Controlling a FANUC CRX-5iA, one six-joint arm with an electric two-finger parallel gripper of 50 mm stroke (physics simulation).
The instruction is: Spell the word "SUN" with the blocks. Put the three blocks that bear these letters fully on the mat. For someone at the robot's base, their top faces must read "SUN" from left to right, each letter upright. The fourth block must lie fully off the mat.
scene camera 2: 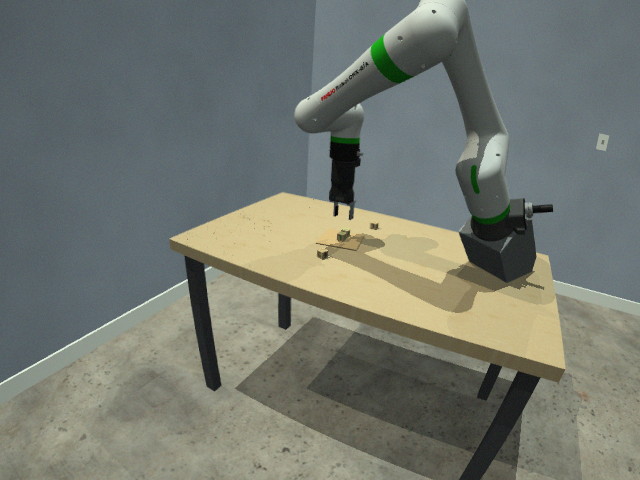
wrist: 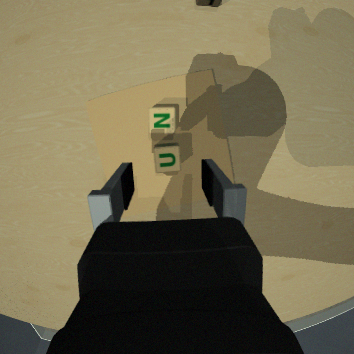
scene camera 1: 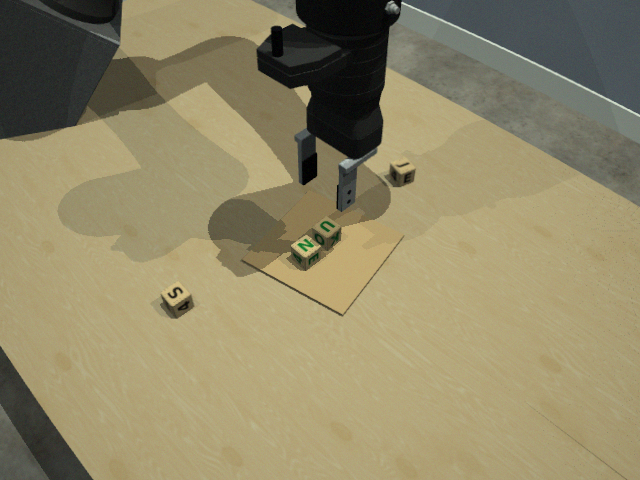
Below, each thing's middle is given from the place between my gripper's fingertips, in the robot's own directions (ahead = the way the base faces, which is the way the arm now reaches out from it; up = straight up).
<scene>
Now: hand 1 cm short of the mat [scene camera 1: 335, 282], 1 cm to the left of it and 8 cm above it.
</scene>
